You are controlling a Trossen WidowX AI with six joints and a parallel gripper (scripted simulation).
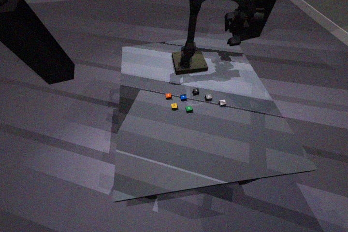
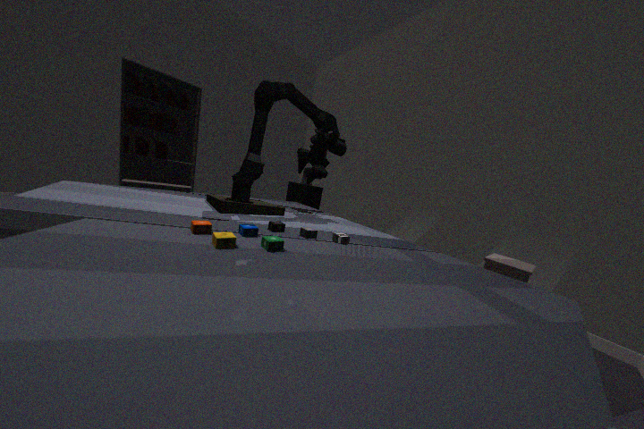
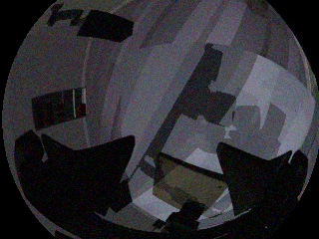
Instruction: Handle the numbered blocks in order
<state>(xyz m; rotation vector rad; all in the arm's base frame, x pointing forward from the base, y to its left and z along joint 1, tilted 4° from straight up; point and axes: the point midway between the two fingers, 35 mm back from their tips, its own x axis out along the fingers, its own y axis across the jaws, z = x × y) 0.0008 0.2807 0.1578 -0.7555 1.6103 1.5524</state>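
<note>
The orange block is 470 mm to the right of my gripper tip, 230 mm ahead of it and 140 mm below it. Also, from my gripper tip: grey block 320 mm ahead, 240 mm to the right, 140 mm below; dark block 300 mm to the right, 250 mm ahead, 140 mm below; white block 380 mm ahead, 180 mm to the right, 140 mm below.
</note>
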